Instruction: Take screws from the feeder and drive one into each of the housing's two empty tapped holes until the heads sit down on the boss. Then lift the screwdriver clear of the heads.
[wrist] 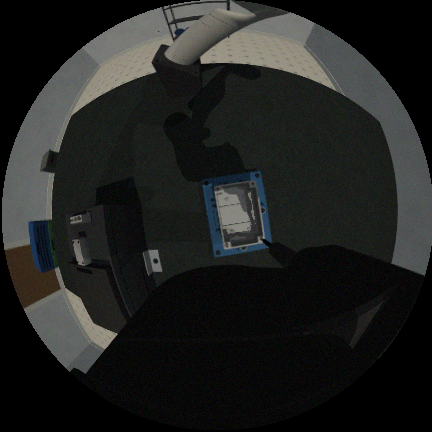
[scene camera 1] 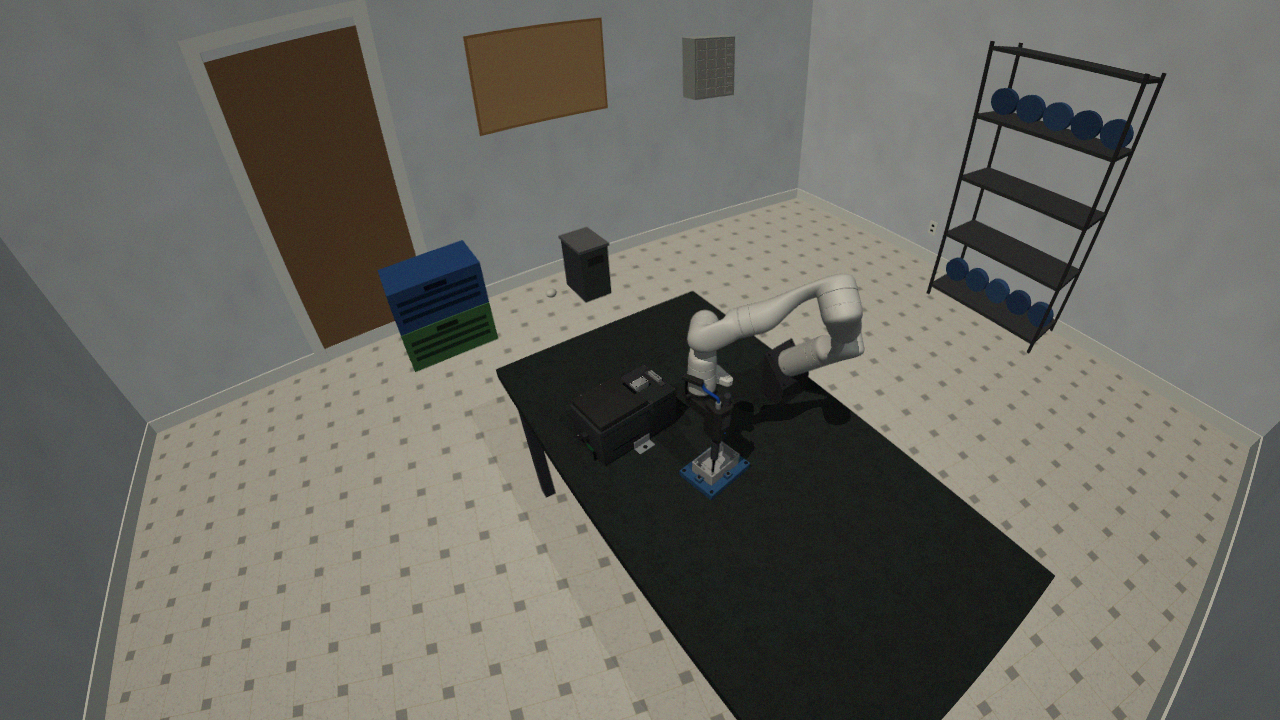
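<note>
The light grey housing (scene camera 1: 701,475) (wrist: 217,220) is an open box on a blue fixture plate (scene camera 1: 712,491) (wrist: 209,200) on the black table. My screwdriver (scene camera 1: 716,447) (wrist: 267,243) points down at the housing. In the wrist view its dark tip is at the lower right corner boss of the housing. Whether a screw is on the bit, and the state of the hole under it, is too small to tell. The screw feeder (scene camera 1: 617,419) (wrist: 107,240) is a black box with light parts on its top. The robot has no fingers; the tool is a screwdriver.
A small light bracket (scene camera 1: 644,444) (wrist: 153,261) with a hole sits at the feeder's side, between it and the fixture. The dark arm base (scene camera 1: 780,368) (wrist: 175,77) stands at the table edge. Blue and green crates (scene camera 1: 438,300) stand on the floor beyond the table.
</note>
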